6 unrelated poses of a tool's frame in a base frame.
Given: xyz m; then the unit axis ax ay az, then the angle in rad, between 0 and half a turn.
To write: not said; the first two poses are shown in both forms.
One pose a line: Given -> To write
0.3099 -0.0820 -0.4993 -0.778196 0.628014 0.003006 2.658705 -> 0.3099 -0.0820 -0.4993 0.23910 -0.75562 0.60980 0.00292
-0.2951 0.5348 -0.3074 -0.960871 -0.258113 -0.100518 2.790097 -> -0.2951 0.5348 -0.3074 0.17484 -0.94607 -0.25414 -0.09897
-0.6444 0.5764 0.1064 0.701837 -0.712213 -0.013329 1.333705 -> -0.6444 0.5764 0.1064 0.78577 0.43410 -0.44051 -0.00824
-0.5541 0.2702 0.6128 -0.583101 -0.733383 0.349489 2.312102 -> -0.5541 0.2702 0.6128 0.40296 -0.53367 -0.67121 0.31986
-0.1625 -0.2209 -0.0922 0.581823 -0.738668 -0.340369 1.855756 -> -0.1625 -0.2209 -0.0922 0.59953 0.46566 -0.59119 -0.27241
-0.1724 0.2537 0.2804 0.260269 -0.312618 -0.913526 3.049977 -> -0.1724 0.2537 0.2804 0.04579 0.26000 -0.31229 -0.91257
